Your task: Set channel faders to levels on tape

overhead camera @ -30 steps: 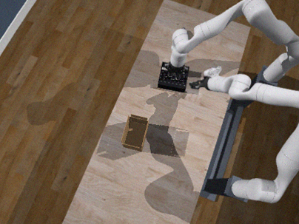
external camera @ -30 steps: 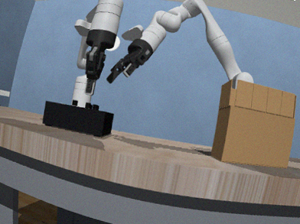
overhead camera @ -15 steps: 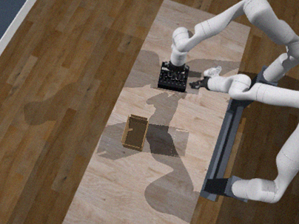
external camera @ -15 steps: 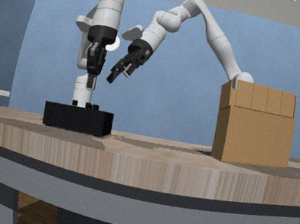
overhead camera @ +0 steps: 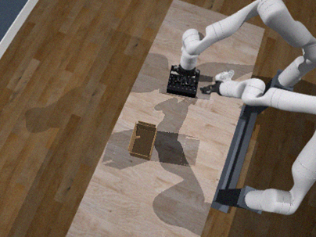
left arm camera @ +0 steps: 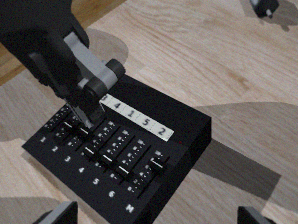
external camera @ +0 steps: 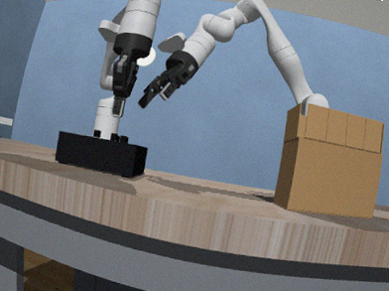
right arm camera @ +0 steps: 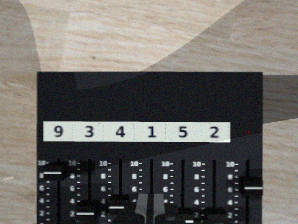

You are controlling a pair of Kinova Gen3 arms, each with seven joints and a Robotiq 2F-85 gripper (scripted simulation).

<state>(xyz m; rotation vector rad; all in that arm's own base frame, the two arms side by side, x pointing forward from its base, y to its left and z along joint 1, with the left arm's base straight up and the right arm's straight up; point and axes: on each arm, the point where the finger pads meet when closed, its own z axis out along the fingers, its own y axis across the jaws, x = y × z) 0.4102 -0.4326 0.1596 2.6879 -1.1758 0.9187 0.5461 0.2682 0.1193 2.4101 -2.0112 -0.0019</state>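
Right now my right hand is 20 mm to the right of the fader 4 and 50 mm above it. From my right hand the other things lie so: fader 5: 20 mm behind, 10 mm to the left, 50 mm below; fader 3: 20 mm ahead, 10 mm to the left, 50 mm below; fader 2: 40 mm ahead, 20 mm to the left, 50 mm below.
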